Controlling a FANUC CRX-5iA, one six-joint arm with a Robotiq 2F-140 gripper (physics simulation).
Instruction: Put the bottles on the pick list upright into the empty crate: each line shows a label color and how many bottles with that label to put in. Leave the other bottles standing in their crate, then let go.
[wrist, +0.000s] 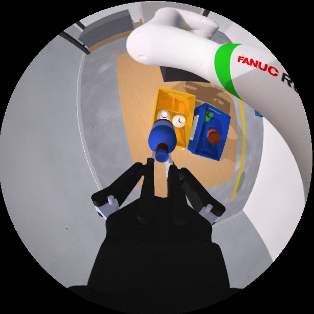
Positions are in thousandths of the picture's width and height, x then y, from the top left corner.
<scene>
I see my gripper (511, 502) and a blue bottle (518, 444).
</scene>
